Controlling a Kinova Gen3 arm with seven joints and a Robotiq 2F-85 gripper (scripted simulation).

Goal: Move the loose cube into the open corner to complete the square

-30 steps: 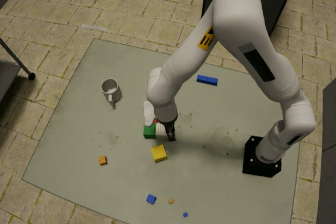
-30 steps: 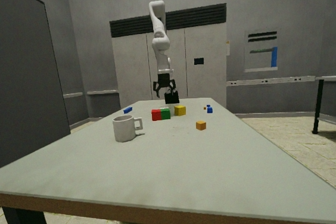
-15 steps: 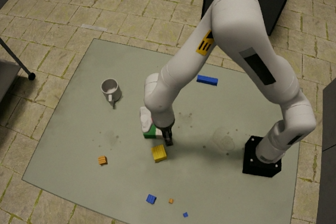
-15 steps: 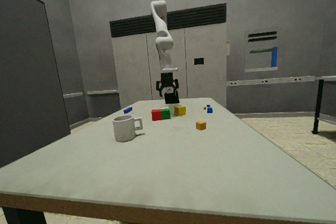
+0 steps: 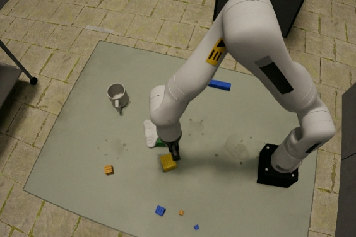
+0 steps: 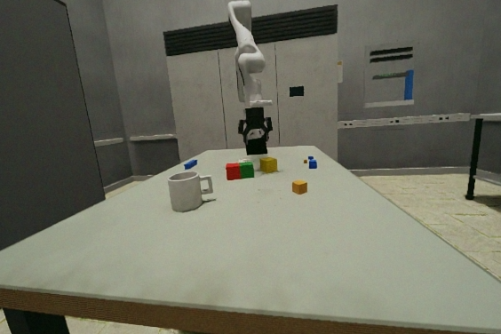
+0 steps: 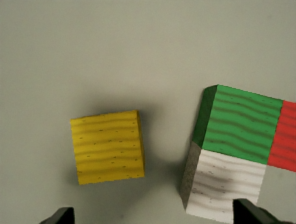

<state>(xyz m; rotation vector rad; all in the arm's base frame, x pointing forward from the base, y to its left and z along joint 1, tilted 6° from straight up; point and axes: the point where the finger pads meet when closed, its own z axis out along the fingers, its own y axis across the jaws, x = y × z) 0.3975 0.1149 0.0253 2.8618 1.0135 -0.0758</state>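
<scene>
My gripper is now 5 cm to the right of the yellow cube and 10 cm above it. The rest, counted from my hand: green cube: 8 cm ahead, 3 cm to the right, 10 cm below; then white cube: 3 cm ahead, 5 cm to the right, 10 cm below; then red cube: 10 cm ahead, 8 cm to the right, 10 cm below.
</scene>
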